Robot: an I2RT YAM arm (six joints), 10 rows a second.
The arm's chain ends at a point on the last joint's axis. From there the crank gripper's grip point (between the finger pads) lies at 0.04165 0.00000 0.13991 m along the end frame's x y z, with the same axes.
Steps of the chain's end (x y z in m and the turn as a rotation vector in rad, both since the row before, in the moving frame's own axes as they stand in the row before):
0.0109 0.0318 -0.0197 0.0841 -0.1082 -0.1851
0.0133 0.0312 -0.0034 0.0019 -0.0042 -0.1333
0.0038 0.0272 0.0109 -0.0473 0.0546 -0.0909
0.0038 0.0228 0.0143 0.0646 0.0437 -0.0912
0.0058 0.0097 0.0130 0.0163 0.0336 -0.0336
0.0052 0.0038 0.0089 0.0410 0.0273 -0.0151
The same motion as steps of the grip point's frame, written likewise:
-0.0061 0.0137 -0.0169 0.0841 -0.1082 -0.1851
0.0123 0.0254 -0.0032 0.0019 -0.0042 -0.1333
0.0115 0.0296 0.0084 -0.0473 0.0546 -0.0909
0.0093 0.0098 0.0119 0.0646 0.0437 -0.0912
0.0104 0.0060 0.0115 0.0163 0.0336 -0.0336
0.0090 -0.0026 0.0076 0.0410 0.0273 -0.0151

